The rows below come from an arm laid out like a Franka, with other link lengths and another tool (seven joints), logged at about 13 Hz.
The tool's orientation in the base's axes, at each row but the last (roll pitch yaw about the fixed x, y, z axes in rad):
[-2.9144, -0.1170, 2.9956]
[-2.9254, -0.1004, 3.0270]
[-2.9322, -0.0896, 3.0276]
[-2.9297, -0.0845, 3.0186]
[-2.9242, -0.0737, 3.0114]
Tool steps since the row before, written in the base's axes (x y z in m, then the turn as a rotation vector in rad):
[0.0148, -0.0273, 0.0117, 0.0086, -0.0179, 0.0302]
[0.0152, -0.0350, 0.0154, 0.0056, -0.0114, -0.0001]
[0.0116, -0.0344, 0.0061, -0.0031, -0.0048, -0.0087]
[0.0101, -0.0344, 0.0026, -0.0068, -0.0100, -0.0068]
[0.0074, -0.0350, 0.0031, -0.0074, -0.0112, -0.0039]
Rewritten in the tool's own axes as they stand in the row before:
[-0.0171, -0.0273, -0.0078, -0.0075, -0.0231, -0.0268]
[-0.0175, -0.0360, -0.0097, -0.0068, -0.0106, 0.0017]
[-0.0148, -0.0337, -0.0005, 0.0017, -0.0032, 0.0098]
[-0.0140, -0.0330, 0.0032, 0.0049, -0.0090, 0.0093]
[-0.0116, -0.0338, 0.0034, 0.0056, -0.0108, 0.0068]

